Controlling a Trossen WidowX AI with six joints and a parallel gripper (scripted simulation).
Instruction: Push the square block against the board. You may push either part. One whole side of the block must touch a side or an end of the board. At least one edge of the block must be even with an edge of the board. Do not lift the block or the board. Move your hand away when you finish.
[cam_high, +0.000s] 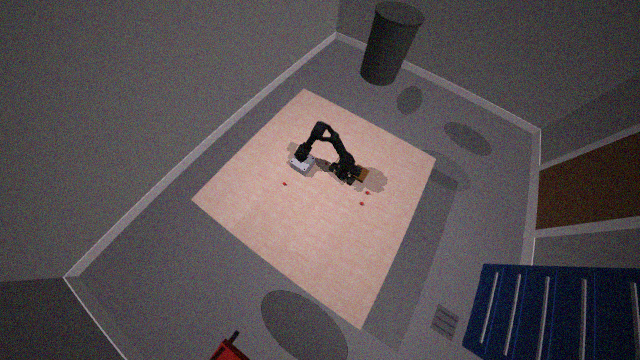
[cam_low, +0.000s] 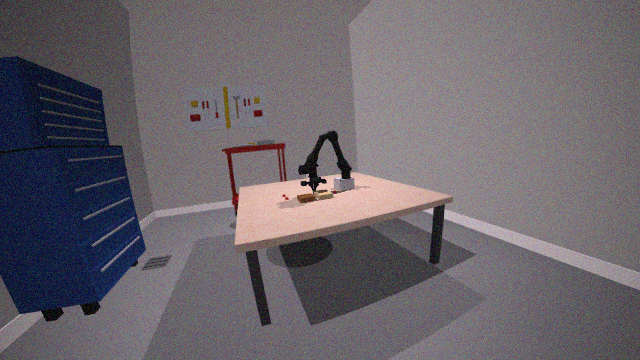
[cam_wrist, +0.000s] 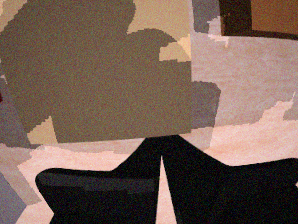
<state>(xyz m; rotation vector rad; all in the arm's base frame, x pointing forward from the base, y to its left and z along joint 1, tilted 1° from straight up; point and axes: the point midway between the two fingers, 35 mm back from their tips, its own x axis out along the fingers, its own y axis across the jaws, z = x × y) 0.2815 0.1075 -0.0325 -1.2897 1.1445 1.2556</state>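
The pale tan flat piece lies 8 cm to the left of my gripper tip, 5 cm behind it and 1 cm above it. Round my gripper tip: square block (13 cm to the left, 7 cm ahead, 1 cm above).
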